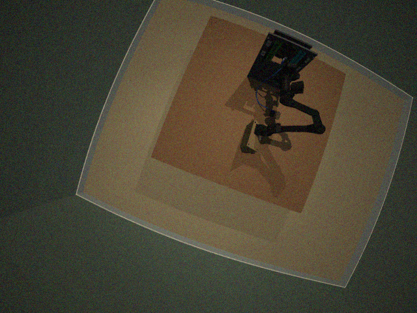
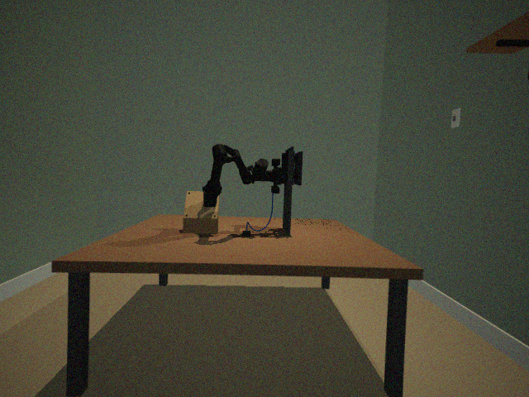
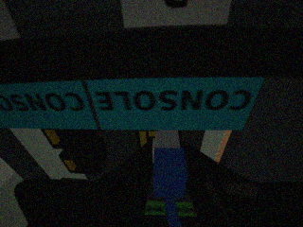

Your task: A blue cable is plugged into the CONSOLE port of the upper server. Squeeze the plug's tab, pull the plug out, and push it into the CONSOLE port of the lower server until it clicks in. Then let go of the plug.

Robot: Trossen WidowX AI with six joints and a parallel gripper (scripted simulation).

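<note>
My gripper tip is now 1 cm short of the blue plug.
</note>
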